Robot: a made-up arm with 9 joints.
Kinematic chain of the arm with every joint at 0, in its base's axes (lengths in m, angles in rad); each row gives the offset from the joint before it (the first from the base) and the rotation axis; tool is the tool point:
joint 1: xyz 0 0 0.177 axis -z
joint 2: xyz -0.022 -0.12 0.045 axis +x
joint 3: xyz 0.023 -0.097 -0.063 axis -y
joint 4: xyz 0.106 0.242 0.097 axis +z
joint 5: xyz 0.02 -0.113 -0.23 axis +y
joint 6: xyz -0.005 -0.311 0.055 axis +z
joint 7: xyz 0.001 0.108 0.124 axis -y
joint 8: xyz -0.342 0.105 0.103 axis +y
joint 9: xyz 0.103 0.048 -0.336 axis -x
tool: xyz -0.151 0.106 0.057
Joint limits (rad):
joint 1: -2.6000..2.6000
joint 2: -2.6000..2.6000
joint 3: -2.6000..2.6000
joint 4: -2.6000..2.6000
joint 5: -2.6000..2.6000
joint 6: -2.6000..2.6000
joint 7: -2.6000..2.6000
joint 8: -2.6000..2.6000
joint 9: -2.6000..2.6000
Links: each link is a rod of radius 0.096 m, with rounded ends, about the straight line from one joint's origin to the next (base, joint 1, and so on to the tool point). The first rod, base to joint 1, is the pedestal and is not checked.
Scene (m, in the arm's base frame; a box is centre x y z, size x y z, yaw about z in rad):
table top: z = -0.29
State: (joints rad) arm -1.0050 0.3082 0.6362 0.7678 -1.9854 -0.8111 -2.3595 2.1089 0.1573
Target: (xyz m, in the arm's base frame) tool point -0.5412 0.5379 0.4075
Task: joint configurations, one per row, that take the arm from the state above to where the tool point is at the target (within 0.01 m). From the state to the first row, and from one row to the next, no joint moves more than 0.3 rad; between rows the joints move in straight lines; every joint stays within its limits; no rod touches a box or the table.
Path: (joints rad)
1: -1.0529 0.0314 0.6036 0.9589 -1.7337 -0.7784 -2.4196 2.1859 0.1826
2: -1.1007 -0.2453 0.5711 1.1500 -1.4821 -0.7458 -2.4798 2.2629 0.2079
3: -1.1486 -0.5221 0.5385 1.3411 -1.2304 -0.7131 -2.5399 2.3400 0.2332
4: -1.1965 -0.7989 0.5060 1.5322 -0.9788 -0.6805 -2.6000 2.4170 0.2585

